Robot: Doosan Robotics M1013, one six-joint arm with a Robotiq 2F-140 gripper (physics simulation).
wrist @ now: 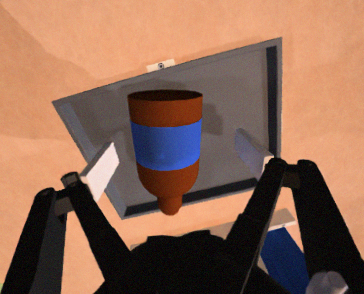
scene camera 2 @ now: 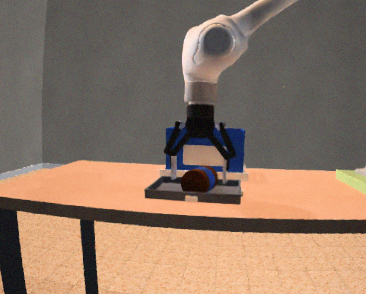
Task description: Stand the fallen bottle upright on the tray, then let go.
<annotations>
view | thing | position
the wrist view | my gripper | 175, 145
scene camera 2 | my gripper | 198, 180
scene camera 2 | brown bottle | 204, 178
</annotations>
